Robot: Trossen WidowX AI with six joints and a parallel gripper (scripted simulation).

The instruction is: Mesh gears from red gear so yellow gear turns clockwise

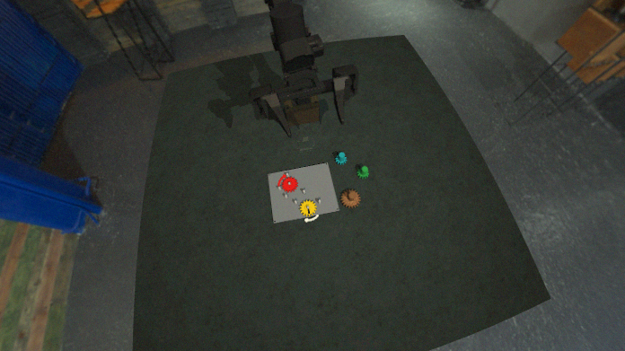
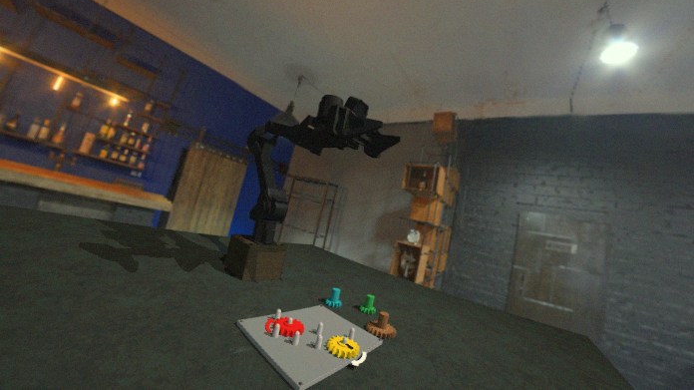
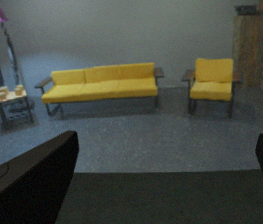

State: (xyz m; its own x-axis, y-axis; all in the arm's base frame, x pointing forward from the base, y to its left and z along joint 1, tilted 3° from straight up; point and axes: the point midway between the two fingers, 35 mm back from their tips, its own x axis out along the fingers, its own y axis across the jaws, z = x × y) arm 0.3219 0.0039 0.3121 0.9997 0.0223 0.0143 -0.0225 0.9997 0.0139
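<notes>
The brown gear lies 2 cm ahead of my gripper tip, 10 cm to the left of it and 39 cm below it. Round my gripper tip: white arrow 5 cm ahead, 3 cm to the right, 40 cm below; then red gear 7 cm behind, 8 cm to the right, 39 cm below; then yellow gear 2 cm ahead, 4 cm to the right, 39 cm below.
</notes>
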